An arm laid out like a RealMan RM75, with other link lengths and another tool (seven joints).
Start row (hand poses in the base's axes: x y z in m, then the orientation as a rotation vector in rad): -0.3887 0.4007 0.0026 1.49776 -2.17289 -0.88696
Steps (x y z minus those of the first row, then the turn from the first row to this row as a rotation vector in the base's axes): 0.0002 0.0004 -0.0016 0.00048 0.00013 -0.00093; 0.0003 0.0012 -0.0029 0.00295 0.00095 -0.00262; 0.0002 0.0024 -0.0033 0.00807 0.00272 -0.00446; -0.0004 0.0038 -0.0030 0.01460 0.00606 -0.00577; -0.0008 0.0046 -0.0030 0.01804 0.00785 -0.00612; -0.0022 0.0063 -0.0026 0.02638 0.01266 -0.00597; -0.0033 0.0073 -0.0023 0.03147 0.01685 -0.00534; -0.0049 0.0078 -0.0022 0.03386 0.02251 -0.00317; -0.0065 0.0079 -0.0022 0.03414 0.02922 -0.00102; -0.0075 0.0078 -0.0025 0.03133 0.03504 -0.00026; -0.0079 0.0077 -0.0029 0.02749 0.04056 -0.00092; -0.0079 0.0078 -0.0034 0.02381 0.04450 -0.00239; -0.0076 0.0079 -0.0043 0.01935 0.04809 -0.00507; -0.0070 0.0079 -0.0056 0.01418 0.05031 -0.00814; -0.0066 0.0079 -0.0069 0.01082 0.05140 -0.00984; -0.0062 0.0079 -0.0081 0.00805 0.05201 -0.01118; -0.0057 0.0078 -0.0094 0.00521 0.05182 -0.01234; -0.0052 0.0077 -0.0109 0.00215 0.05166 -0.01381; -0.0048 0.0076 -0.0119 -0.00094 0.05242 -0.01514
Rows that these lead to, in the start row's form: -0.3885 0.4011 0.0010 1.49699 -2.17361 -0.88792; -0.3884 0.4019 -0.0003 1.49591 -2.17428 -0.89194; -0.3885 0.4031 -0.0007 1.49519 -2.17407 -0.89976; -0.3891 0.4045 -0.0004 1.49442 -2.17204 -0.91000; -0.3895 0.4053 -0.0004 1.49432 -2.17062 -0.91530; -0.3909 0.4070 0.0000 1.49464 -2.16588 -0.92806; -0.3920 0.4080 0.0003 1.49438 -2.16156 -0.93636; -0.3936 0.4085 0.0004 1.49323 -2.15514 -0.94165; -0.3952 0.4086 0.0004 1.49029 -2.14830 -0.94494; -0.3962 0.4085 0.0001 1.48529 -2.14384 -0.94444; -0.3966 0.4084 -0.0003 1.47870 -2.14107 -0.94299; -0.3966 0.4085 -0.0008 1.47262 -2.14015 -0.94115; -0.3963 0.4086 -0.0017 1.46530 -2.14069 -0.93857; -0.3957 0.4086 -0.0030 1.45833 -2.14266 -0.93452; -0.3953 0.4086 -0.0043 1.45436 -2.14391 -0.93160; -0.3949 0.4086 -0.0055 1.45135 -2.14508 -0.92902; -0.3944 0.4085 -0.0068 1.44910 -2.14667 -0.92587; -0.3939 0.4084 -0.0083 1.44642 -2.14855 -0.92256; -0.3935 0.4083 -0.0093 1.44316 -2.14963 -0.91967
